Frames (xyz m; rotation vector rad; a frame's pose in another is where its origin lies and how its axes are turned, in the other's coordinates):
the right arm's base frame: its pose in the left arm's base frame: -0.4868 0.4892 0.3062 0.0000 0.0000 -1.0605
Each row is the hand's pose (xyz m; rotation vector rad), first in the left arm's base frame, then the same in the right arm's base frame.
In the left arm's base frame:
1: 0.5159 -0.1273 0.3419 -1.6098 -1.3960 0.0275
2: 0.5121 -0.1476 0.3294 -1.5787 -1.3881 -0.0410
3: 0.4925 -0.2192 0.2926 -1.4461 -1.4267 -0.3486
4: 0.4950 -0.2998 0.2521 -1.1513 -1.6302 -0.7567
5: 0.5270 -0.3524 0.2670 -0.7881 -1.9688 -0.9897
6: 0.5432 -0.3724 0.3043 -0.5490 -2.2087 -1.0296
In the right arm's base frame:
1: 1.0277 0.5738 0.0357 -0.7053 -2.0852 0.6404
2: 1.0436 0.5606 0.0232 -0.6776 -2.0496 0.5882
3: 1.0965 0.5085 -0.0136 -0.5254 -1.9598 0.3241
4: 1.1680 0.4713 -0.0541 -0.1623 -1.9127 -0.0558
5: 1.2296 0.4736 -0.0392 0.2962 -1.9669 -0.3306
6: 1.2549 0.4779 -0.0019 0.5987 -2.0311 -0.4345

